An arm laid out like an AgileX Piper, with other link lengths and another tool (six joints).
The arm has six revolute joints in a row. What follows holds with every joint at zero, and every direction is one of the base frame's.
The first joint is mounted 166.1 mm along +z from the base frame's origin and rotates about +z.
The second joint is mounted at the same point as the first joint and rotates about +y.
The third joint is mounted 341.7 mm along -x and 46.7 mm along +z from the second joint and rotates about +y.
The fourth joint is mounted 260.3 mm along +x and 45.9 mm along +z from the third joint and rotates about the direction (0.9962, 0, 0.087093).
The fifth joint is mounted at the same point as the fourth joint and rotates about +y.
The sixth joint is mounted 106.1 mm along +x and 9.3 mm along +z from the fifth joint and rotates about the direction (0.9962, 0, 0.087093).
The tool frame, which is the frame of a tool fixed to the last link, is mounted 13.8 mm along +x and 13 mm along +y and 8.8 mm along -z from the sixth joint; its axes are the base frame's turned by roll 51.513, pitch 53.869 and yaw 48.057 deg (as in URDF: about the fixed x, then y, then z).
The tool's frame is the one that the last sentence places.
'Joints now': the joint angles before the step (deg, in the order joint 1, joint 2, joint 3, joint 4, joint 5, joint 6). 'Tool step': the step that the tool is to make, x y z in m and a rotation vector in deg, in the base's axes. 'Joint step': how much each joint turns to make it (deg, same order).
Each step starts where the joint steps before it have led.
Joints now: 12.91, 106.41, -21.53, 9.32, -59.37, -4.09
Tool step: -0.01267, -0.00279, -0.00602, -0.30, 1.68, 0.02
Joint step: 0.00, 0.00, 2.54, -0.14, -0.81, 0.25
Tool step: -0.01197, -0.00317, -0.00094, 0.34, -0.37, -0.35
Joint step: 0.00, -0.23, 2.77, 0.01, -2.91, 0.78
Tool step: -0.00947, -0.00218, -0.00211, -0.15, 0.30, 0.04
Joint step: 0.00, 0.00, 2.07, -0.15, -1.73, 0.22
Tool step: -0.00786, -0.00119, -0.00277, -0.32, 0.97, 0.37
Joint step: 0.00, 0.00, 1.52, -0.37, -0.51, 0.00
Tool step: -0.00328, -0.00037, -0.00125, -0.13, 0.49, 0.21
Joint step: 0.00, 0.00, 0.61, -0.21, -0.11, 0.00
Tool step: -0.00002, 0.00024, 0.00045, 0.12, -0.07, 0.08
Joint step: 0.00, -0.10, 0.00, -0.13, 0.02, 0.11
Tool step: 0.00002, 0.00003, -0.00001, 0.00, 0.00, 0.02
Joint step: 0.00, 0.00, 0.00, -0.02, 0.00, 0.00
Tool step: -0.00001, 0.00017, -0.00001, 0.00, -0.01, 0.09
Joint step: 0.00, 0.01, 0.00, -0.09, -0.02, 0.00
